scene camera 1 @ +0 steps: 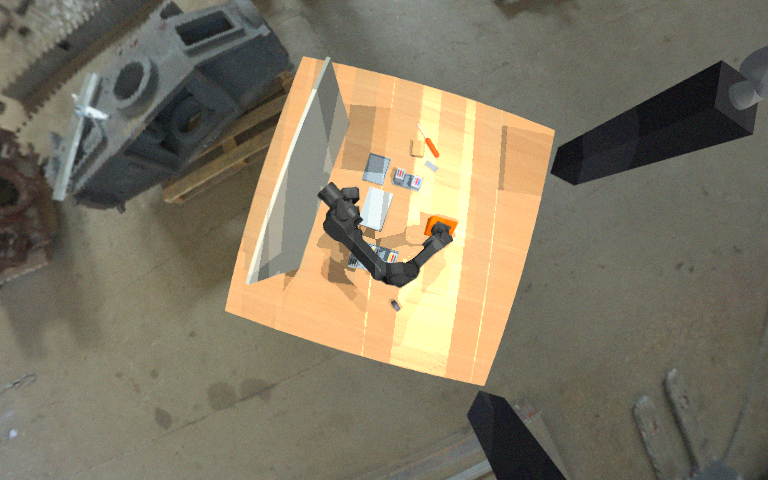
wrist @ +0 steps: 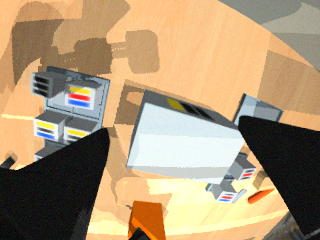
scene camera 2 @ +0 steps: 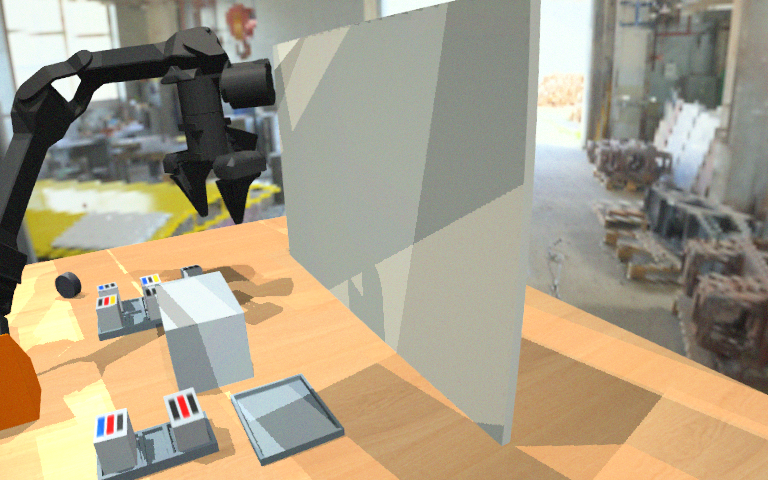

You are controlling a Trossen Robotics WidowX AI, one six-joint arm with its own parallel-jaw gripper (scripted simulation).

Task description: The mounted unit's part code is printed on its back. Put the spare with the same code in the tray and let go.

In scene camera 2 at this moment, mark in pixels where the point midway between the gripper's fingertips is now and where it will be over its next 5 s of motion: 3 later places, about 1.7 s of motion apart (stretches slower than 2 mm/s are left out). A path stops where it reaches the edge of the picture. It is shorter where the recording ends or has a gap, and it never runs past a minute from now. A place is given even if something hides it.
The gripper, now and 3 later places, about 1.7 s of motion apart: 221, 220; 154, 275; 159, 308; 156, 235
